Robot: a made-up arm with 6 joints. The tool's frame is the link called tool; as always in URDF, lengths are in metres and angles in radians.
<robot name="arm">
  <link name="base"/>
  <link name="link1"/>
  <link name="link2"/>
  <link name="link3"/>
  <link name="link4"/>
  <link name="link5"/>
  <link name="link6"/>
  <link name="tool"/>
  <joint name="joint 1" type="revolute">
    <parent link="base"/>
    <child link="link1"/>
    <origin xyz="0 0 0.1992"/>
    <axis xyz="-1 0 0"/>
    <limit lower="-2.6" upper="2.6" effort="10" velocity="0.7"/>
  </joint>
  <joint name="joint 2" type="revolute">
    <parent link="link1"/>
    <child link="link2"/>
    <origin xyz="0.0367 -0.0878 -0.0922"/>
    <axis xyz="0 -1 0"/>
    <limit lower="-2.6" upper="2.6" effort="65" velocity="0.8"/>
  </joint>
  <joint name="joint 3" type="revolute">
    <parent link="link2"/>
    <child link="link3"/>
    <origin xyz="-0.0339 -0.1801 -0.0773"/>
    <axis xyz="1 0 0"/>
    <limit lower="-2.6" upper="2.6" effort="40" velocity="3.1"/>
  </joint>
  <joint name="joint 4" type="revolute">
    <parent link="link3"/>
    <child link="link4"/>
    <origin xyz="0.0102 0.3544 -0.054"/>
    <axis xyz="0 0 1"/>
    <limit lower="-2.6" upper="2.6" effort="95" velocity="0.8"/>
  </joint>
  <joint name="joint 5" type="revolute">
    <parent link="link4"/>
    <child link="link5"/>
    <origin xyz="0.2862 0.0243 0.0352"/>
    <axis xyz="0 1 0"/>
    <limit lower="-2.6" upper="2.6" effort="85" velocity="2.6"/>
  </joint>
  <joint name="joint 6" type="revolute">
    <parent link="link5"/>
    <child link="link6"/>
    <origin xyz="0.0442 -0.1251 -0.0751"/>
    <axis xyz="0 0 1"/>
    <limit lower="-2.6" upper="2.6" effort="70" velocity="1.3"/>
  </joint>
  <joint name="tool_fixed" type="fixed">
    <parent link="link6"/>
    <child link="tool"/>
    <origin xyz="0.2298 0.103 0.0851"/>
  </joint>
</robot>
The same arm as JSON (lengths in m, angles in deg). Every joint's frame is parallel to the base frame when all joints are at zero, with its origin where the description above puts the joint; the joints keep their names.
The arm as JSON. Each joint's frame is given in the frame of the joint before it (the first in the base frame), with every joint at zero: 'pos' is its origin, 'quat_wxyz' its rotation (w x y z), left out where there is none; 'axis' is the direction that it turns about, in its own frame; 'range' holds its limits. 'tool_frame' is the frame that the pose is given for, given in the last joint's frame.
{
  "length_unit": "m",
  "angle_unit": "deg",
  "joints": [
    {
      "joint": "joint 1",
      "pos": [
        0.0,
        0.0,
        0.1992
      ],
      "axis": [
        -1.0,
        0.0,
        0.0
      ],
      "range": [
        -148.97,
        148.97
      ]
    },
    {
      "joint": "joint 2",
      "pos": [
        0.0367,
        -0.0878,
        -0.0922
      ],
      "axis": [
        0.0,
        -1.0,
        0.0
      ],
      "range": [
        -148.97,
        148.97
      ]
    },
    {
      "joint": "joint 3",
      "pos": [
        -0.0339,
        -0.1801,
        -0.0773
      ],
      "axis": [
        1.0,
        0.0,
        0.0
      ],
      "range": [
        -148.97,
        148.97
      ]
    },
    {
      "joint": "joint 4",
      "pos": [
        0.0102,
        0.3544,
        -0.054
      ],
      "axis": [
        0.0,
        0.0,
        1.0
      ],
      "range": [
        -148.97,
        148.97
      ]
    },
    {
      "joint": "joint 5",
      "pos": [
        0.2862,
        0.0243,
        0.0352
      ],
      "axis": [
        0.0,
        1.0,
        0.0
      ],
      "range": [
        -148.97,
        148.97
      ]
    },
    {
      "joint": "joint 6",
      "pos": [
        0.0442,
        -0.1251,
        -0.0751
      ],
      "axis": [
        0.0,
        0.0,
        1.0
      ],
      "range": [
        -148.97,
        148.97
      ]
    }
  ],
  "tool_frame": {
    "pos": [
      0.2298,
      0.103,
      0.0851
    ]
  }
}

